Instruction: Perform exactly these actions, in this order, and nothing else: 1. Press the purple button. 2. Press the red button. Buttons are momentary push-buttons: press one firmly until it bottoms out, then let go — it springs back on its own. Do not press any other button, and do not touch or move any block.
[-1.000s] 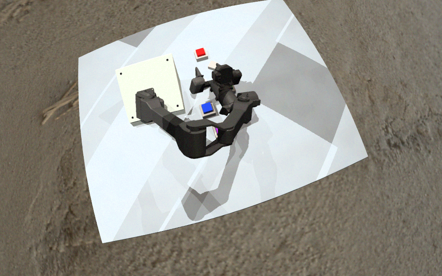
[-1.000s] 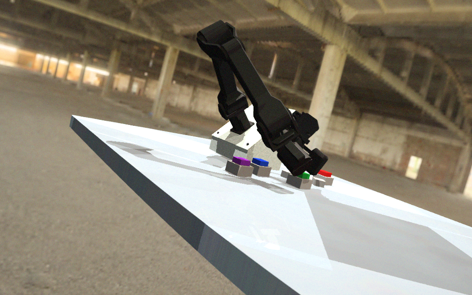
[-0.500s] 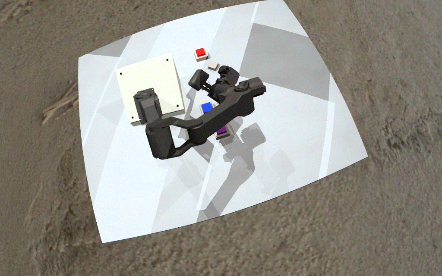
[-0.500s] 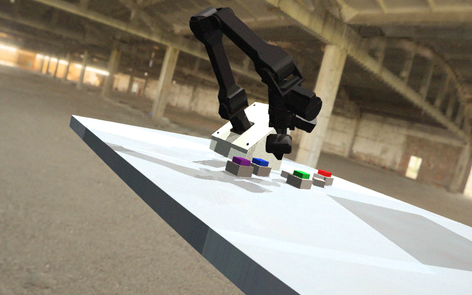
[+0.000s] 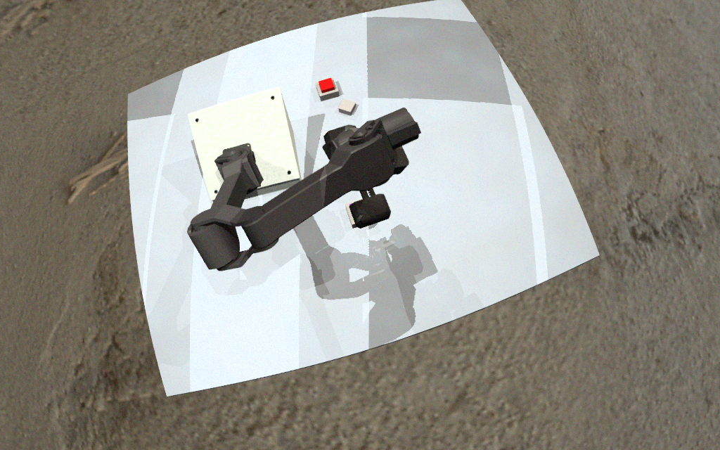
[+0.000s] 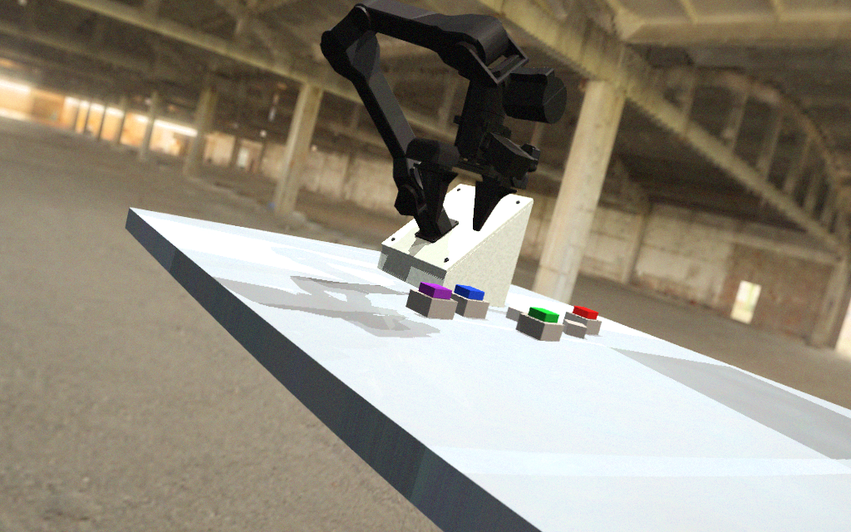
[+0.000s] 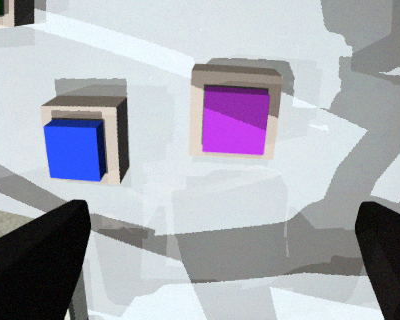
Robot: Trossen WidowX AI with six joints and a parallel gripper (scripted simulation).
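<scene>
Now: gripper tip 1 cm to the left of the purple button and 9 cm above it. The rest, counted from my gripper tip: green button 6 cm ahead, 15 cm to the left, 9 cm below; white block 2 cm behind, 19 cm to the left, 11 cm below; blue button 3 cm behind, 8 cm to the left, 9 cm below.
</scene>
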